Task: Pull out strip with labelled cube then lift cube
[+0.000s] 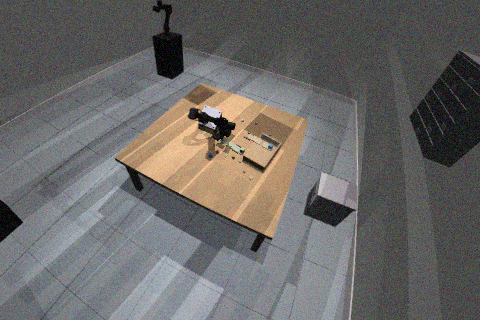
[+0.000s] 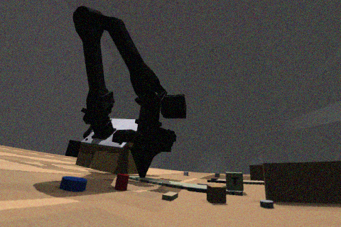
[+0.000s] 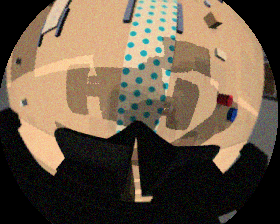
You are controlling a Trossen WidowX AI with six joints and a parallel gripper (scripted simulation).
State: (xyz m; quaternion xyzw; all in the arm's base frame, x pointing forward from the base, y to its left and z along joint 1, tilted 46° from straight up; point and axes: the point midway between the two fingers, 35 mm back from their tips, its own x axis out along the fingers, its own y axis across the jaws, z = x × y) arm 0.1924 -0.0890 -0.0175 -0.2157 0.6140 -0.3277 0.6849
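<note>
Right now the thin strip is 100 mm ahead of my gripper tip and 20 mm to the right of it. From my gripper tip the other things lie so: red cylinder 40 mm ahead, 150 mm to the right, 10 mm above; blue disc 10 mm ahead, 210 mm to the right; brown block 170 mm ahead, 130 mm to the right.
</note>
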